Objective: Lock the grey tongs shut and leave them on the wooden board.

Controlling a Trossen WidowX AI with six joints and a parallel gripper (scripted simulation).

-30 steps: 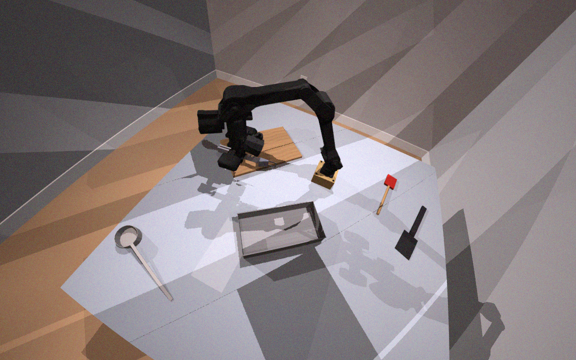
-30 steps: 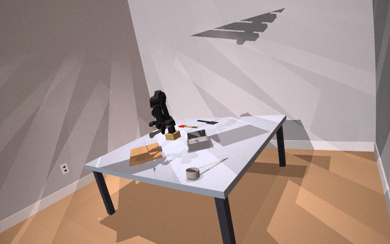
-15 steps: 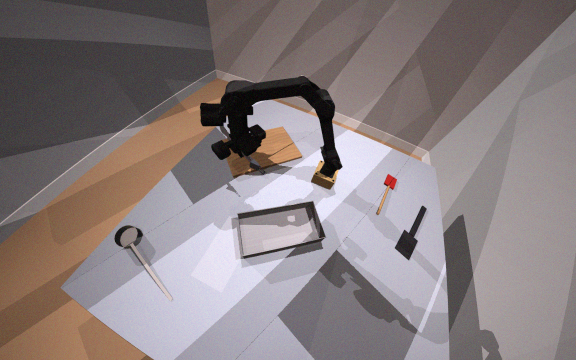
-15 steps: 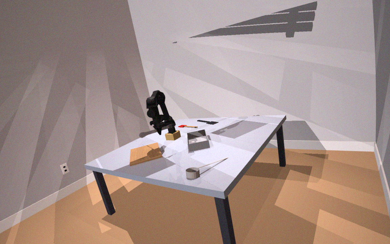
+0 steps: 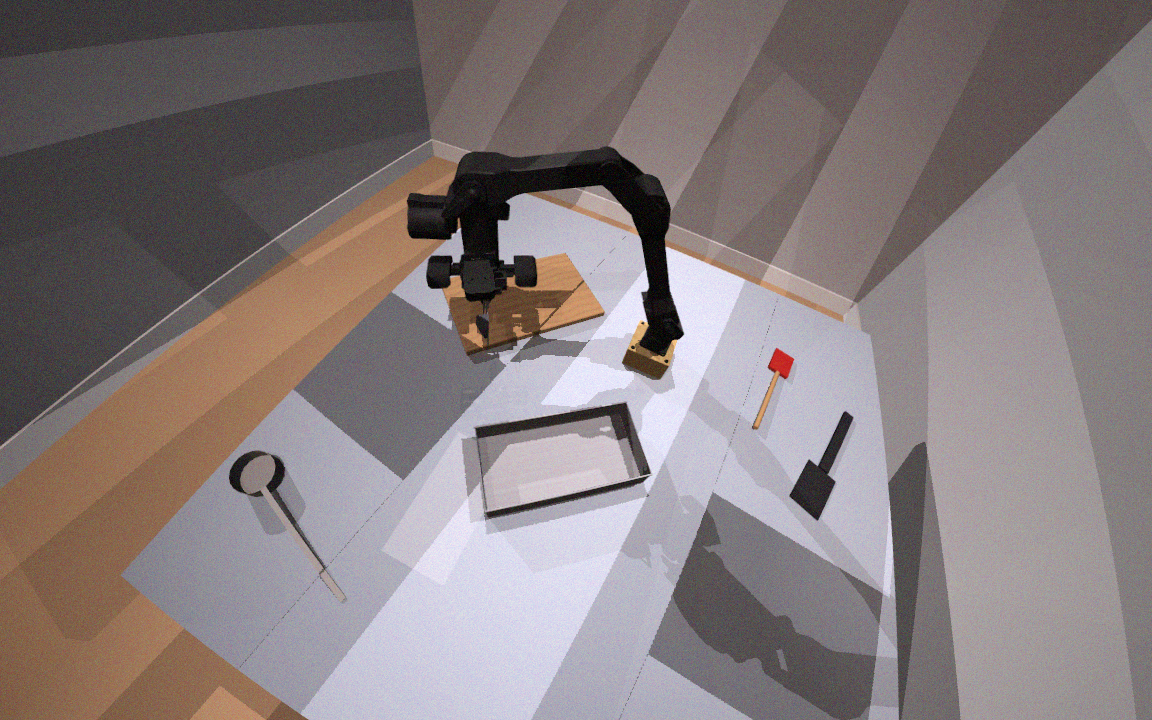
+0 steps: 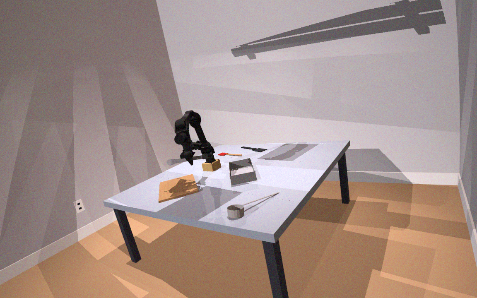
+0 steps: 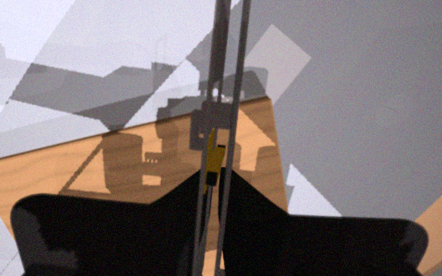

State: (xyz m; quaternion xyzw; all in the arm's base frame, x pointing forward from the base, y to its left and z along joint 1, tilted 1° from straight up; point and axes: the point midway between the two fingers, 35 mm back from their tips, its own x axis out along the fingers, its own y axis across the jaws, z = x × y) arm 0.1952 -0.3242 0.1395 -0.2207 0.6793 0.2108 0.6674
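Now: gripper tip 2 cm short of the yellow piece, 2 cm to the right of it and 4 cm below it. Also, from my gripper tip: wooden board (17 cm behind, 2 cm to the right, 15 cm below); black spatula (15 cm behind, 81 cm to the left, 15 cm below); roasting tin (15 cm ahead, 27 cm to the left, 13 cm below).
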